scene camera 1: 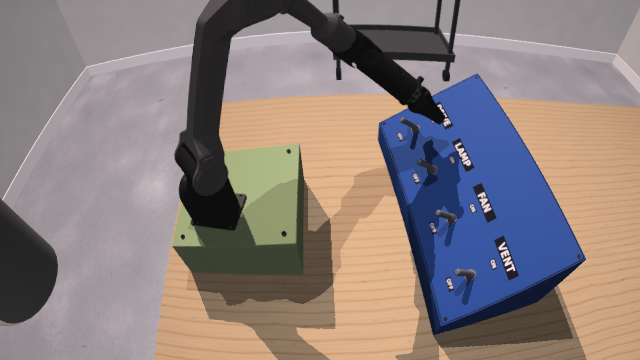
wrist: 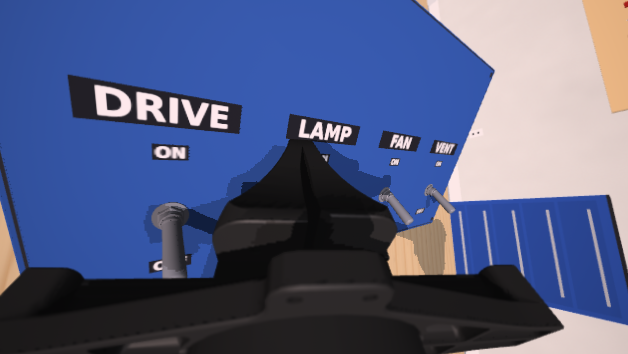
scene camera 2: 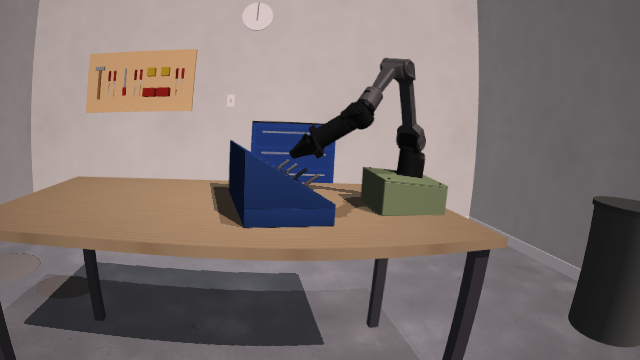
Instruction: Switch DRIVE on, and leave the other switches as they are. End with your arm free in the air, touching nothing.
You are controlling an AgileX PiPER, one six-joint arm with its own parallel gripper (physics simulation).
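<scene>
The blue switch box (scene camera 1: pixel 520 165) (scene camera 2: pixel 270 192) (wrist: pixel 260 55) has a sloped face with several grey levers. The DRIVE lever (scene camera 1: pixel 410 125) (wrist: pixel 173 245) tilts toward its OFF label. The LAMP lever (scene camera 1: pixel 427 166), the FAN lever (scene camera 1: pixel 446 216) (wrist: pixel 398 206) and the VENT lever (scene camera 1: pixel 465 274) (wrist: pixel 441 199) also tilt toward OFF. My gripper (scene camera 1: pixel 441 122) (scene camera 2: pixel 292 154) (wrist: pixel 299 154) is shut and empty, in the air over the face beside the DRIVE label (scene camera 1: pixel 444 115) (wrist: pixel 157 106). It hides the LAMP lever in the wrist view. No contact with a lever shows.
The arm stands on a green block (scene camera 1: pixel 265 215) (scene camera 2: pixel 412 197) on the wooden table (scene camera 1: pixel 360 305) (scene camera 2: pixel 160 200). A blue drawer cabinet (scene camera 2: pixel 280 142) (wrist: pixel 535 250) stands behind the table. A black cart (scene camera 1: pixel 400 56) and a dark bin (scene camera 1: pixel 22 270) (scene camera 2: pixel 612 270) stand on the floor.
</scene>
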